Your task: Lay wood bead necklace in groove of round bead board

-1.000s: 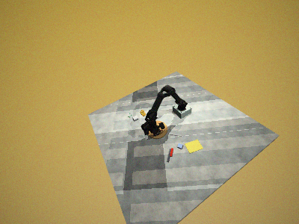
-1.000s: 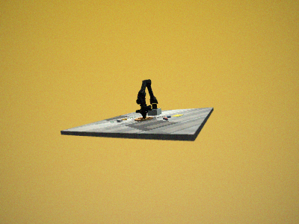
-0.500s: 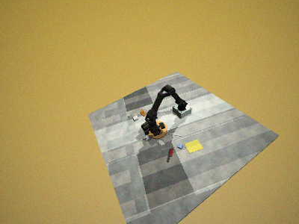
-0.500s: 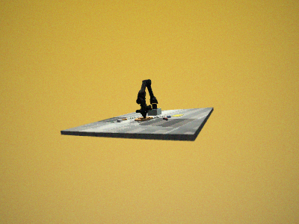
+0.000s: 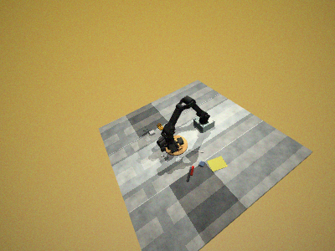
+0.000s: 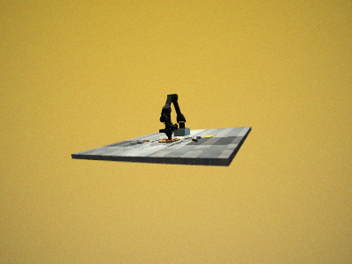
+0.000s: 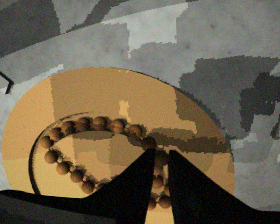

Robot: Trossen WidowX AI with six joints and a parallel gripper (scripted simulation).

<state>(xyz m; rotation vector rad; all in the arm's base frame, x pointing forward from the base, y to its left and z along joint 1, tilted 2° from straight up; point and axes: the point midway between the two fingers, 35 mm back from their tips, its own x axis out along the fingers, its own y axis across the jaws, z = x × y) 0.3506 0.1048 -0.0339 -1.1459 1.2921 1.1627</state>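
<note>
Now: the round bead board 4 cm behind my gripper tip, 5 cm to the right of it and 1 cm below it. Round my gripper tip: thin grey stick (17 cm behind, 8 cm to the left, 2 cm below); then red-handled tool (4 cm behind, 22 cm to the left, 1 cm below); then small blue block (15 cm behind, 20 cm to the left, 1 cm below).
</note>
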